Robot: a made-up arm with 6 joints.
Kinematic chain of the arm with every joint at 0, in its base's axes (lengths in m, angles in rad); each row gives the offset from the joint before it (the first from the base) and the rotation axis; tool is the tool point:
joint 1: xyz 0 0 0.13 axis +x
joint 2: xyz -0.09 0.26 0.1 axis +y
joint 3: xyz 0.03 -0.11 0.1 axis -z
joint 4: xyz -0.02 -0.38 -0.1 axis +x
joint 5: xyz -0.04 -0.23 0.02 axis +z
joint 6: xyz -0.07 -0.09 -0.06 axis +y
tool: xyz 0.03 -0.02 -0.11
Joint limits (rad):
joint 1: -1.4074..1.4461
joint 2: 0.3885..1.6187
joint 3: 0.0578..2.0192
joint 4: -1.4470..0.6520
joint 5: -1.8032..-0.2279
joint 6: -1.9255..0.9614
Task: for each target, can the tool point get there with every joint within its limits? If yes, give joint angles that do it. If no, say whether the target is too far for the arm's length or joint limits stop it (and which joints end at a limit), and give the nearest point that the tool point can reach.
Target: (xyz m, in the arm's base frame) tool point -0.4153 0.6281 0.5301
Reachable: yes | joints -0.4421 0.6757 1.7129 -1.1394 -0.5151 0.0812
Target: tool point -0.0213 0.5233 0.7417
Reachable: yes | joints -0.3144 1.3358 1.5119 -1.1837 -0.3743 0.5578
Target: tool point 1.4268 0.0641 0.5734
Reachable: no: too far | nearest point 0.2717 0.0689 0.6066 | short by 1.156 m
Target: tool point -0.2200 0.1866 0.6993
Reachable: yes | joints -0.7979 1.2644 0.5561 -0.7347 -1.3724 0.2982
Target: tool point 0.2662 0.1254 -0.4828
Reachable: no: joint limits stop it (at a limit: joint 1, joint 2, joint 3, joint 4, joint 6) | nearest point 0.1818 0.4038 -0.2789 | short by 0.355 m
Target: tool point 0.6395 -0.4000 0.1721
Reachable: no: joint limits stop it (at a limit: joint 2, joint 4) | nearest point 0.2691 -0.4222 0.1744 | short by 0.371 m
